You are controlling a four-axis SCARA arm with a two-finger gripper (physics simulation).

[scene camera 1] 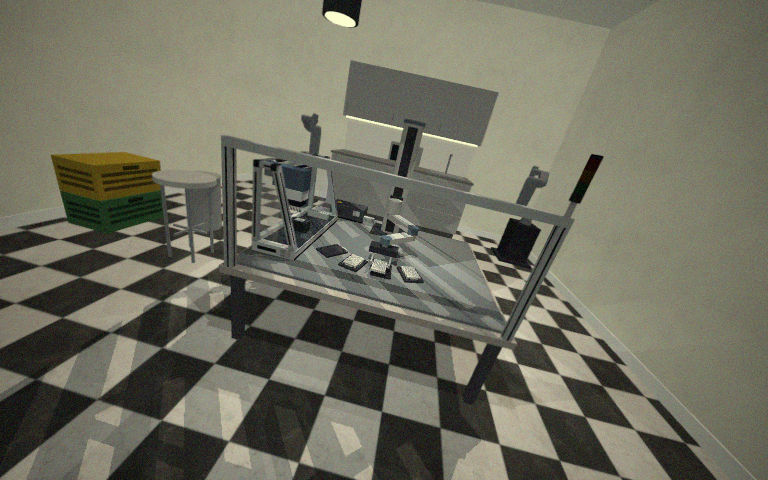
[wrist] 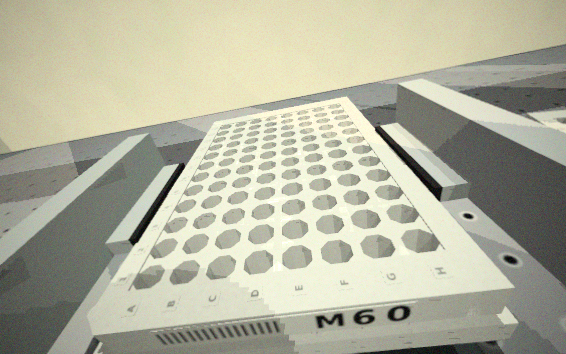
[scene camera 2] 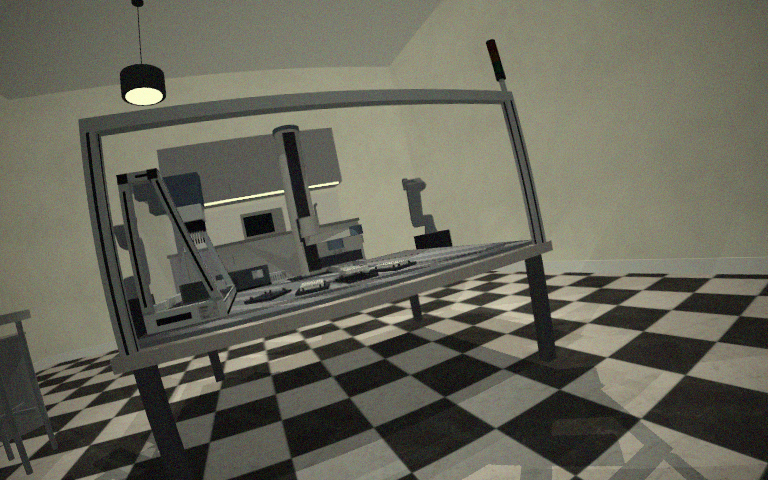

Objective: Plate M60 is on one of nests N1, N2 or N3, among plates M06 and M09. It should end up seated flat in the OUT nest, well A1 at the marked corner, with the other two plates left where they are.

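Where they show: gripper, fingertip midpoint: [scene camera 1: 379, 264] [wrist: 274, 132] [scene camera 2: 352, 266]; arm's base at its link origin: [scene camera 1: 388, 233].
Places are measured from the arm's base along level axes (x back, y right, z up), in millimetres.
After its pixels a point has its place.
Plate M60 [wrist: 280, 200] {x -709, y -19, z 61 mm} [scene camera 1: 380, 268] {x -774, y -30, z 61 mm} is a pale multiwell plate, label facing the wrist camera, wells A to H along its near edge. My gripper [wrist: 274, 132] {x -747, y -20, z 68 mm} [scene camera 1: 380, 262] {x -747, y -20, z 68 mm} is shut on it, a black pad against each long side. It is over the nest in the middle of the row, low down; whether it touches the nest I cannot tell. One pale plate [scene camera 1: 353, 261] {x -730, y 138, z 38 mm} [scene camera 2: 312, 286] {x -772, y 150, z 32 mm} sits in the nest to its left and another [scene camera 1: 410, 273] {x -699, y -209, z 38 mm} [scene camera 2: 397, 264] {x -747, y -202, z 32 mm} in the nest to its right. A dark nest [scene camera 1: 331, 250] {x -637, y 304, z 25 mm} [scene camera 2: 267, 295] {x -636, y 307, z 25 mm} at the left holds no plate. Nest labels and the marked corner are unreadable.
The arm's blue-ended link [scene camera 1: 403, 234] {x -451, y -115, z 180 mm} reaches over the table behind the plates. A white slanted frame [scene camera 1: 257, 203] {x -849, y 677, z 293 mm} stands on the table's left side. A dark box [scene camera 1: 351, 210] {x 35, y 362, z 106 mm} stands at the back. The guard frame's top rail [scene camera 1: 481, 199] {x -1044, y -363, z 610 mm} crosses the front.
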